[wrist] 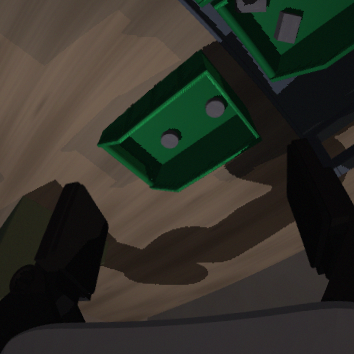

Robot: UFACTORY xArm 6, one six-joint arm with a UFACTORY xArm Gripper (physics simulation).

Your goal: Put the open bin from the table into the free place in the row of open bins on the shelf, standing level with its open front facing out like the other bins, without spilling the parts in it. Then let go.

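Frame: origin at the arm's base, x ahead, y left, z up, level; metres.
Seen in the pictures: gripper, fingertip midpoint: [185,186].
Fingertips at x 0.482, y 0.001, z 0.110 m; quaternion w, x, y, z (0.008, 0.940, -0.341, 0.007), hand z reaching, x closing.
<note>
Offsets run from my fingertips to a thing's top centre. "pt": to the spot under its first point. Level surfaces: height alone.
A green open bin @(pt dx -0.102, dy -0.100, dz -0.196 m) [195,160] stands on the wooden table near the middle of the wrist view, turned at a slant, with two round grey parts inside, one @(dx -0.114, dy -0.067, dz -0.227 m) [170,140] near its middle and one @(dx -0.041, dy -0.086, dz -0.227 m) [215,107] near its upper right end. My gripper [185,186] is open and empty. Its two black fingers stand wide apart, nearer the lower edge of the view than the bin. The dark shelf @(pt dx +0.057, dy -0.187, dz -0.234 m) [320,95] shows at the upper right, with part of another green bin @(pt dx +0.041, dy -0.097, dz -0.199 m) [274,72] on it that holds grey parts. The free place in the row cannot be made out for certain.
A dark olive-green object [22,235] lies at the left edge, partly behind the left finger. The shelf's dark edge runs close to the right end of the table bin. A grey surface [240,290] lies beyond the table's edge at the bottom. Shadows fall across the table @(dz -0.240 m) [65,90].
</note>
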